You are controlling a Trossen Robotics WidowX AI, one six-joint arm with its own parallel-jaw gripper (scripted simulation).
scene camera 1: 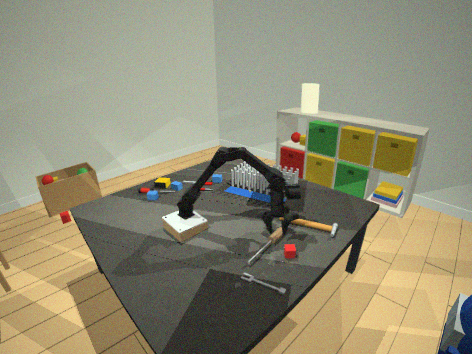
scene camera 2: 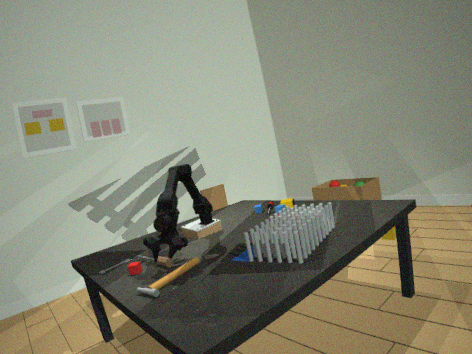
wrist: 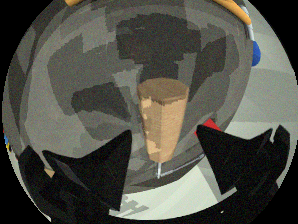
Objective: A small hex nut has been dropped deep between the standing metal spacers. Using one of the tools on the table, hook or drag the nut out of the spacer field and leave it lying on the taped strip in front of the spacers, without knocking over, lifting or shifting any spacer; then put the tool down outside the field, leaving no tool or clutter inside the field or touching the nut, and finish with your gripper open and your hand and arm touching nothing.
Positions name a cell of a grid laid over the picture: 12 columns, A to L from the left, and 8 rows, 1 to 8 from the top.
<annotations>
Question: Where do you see a hook tool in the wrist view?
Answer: At G4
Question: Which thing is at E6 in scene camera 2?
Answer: My gripper.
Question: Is my gripper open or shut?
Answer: Open.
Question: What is my gripper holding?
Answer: Nothing.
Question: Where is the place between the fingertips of my gripper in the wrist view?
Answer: G5
</annotations>
